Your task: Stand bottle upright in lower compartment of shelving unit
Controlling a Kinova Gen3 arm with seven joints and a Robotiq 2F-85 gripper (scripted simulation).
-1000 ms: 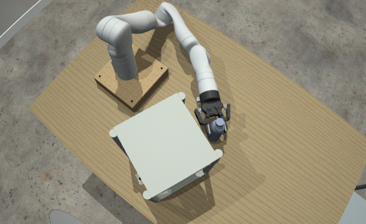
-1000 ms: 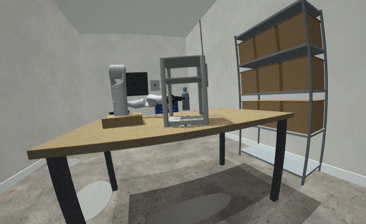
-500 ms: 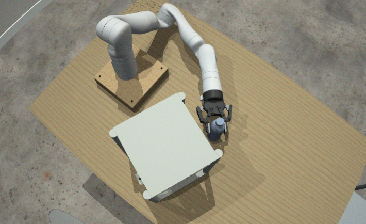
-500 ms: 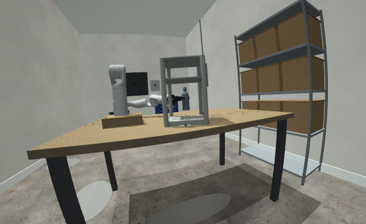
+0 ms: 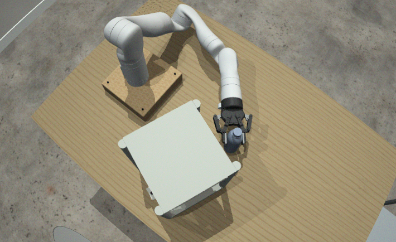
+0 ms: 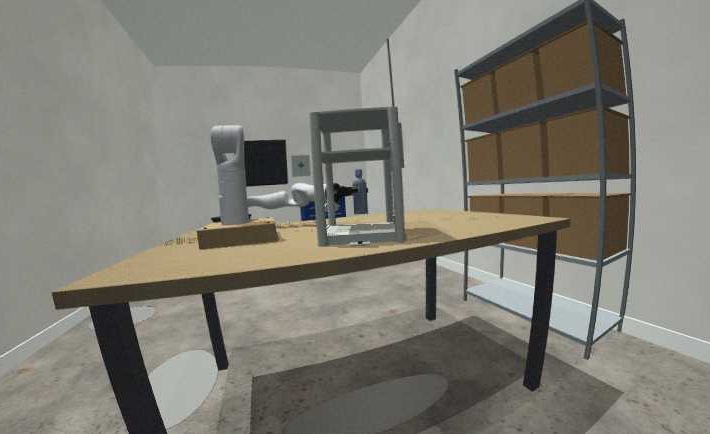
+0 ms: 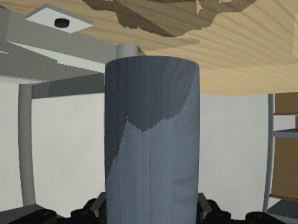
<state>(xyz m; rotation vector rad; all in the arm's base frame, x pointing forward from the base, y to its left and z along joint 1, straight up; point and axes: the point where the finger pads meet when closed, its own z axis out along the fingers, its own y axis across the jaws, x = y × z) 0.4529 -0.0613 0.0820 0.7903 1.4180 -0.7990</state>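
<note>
Now: the blue-grey bottle 2 cm above my hand. The rest, counted from my hand: grey shelving unit (18 cm to the right, 10 cm behind, 3 cm above).
</note>
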